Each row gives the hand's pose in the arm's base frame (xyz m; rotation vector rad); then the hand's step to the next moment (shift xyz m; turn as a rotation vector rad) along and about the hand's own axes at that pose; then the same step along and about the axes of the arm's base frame.
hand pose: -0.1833 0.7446 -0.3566 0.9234 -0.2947 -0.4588
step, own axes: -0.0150 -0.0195 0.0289 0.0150 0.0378 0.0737
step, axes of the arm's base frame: -0.0304 -0.0227 -0.0001 -0.0094 -0.0391 0.0739
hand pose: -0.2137 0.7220 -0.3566 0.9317 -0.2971 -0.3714
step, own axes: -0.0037 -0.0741 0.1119 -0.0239 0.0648 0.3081
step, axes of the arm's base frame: -0.0619 -0.1191 0.0019 -0.1341 -0.1766 0.2248
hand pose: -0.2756 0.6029 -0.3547 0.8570 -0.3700 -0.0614
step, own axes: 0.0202 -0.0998 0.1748 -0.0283 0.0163 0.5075
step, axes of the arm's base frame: -0.0316 -0.1967 0.0353 -0.2020 -0.3525 0.3059
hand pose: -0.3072 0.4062 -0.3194 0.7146 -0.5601 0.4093
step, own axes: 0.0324 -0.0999 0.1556 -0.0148 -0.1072 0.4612
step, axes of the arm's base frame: 0.0256 -0.1736 0.0666 -0.1104 -0.4025 0.2241
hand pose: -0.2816 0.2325 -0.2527 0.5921 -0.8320 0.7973
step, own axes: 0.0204 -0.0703 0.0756 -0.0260 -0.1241 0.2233
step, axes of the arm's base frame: 0.0341 -0.0875 0.0475 -0.0033 -0.2433 0.0820
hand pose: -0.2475 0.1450 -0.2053 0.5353 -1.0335 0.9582
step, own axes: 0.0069 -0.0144 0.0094 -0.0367 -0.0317 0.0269
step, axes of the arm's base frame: 0.0092 -0.0116 0.0111 0.0080 -0.0514 -0.0193
